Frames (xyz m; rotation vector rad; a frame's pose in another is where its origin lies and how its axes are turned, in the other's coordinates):
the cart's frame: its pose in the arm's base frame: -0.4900 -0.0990 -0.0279 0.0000 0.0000 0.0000
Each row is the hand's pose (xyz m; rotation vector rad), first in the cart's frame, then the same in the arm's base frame.
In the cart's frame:
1: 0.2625 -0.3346 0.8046 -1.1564 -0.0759 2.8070
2: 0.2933 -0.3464 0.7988 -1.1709 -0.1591 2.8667
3: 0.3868 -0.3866 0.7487 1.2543 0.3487 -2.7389
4: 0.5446 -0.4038 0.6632 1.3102 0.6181 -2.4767
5: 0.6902 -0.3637 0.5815 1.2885 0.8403 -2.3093
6: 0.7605 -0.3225 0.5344 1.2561 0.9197 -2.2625
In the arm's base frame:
1: -0.2275 -0.4336 0.7767 -1.1564 -0.0759 2.8070
2: -0.1967 -0.4454 0.7709 -1.1709 -0.1591 2.8667
3: -0.1032 -0.4856 0.7208 1.2543 0.3487 -2.7389
4: 0.0546 -0.5028 0.6353 1.3102 0.6181 -2.4767
5: 0.2002 -0.4627 0.5536 1.2885 0.8403 -2.3093
6: 0.2705 -0.4215 0.5065 1.2561 0.9197 -2.2625

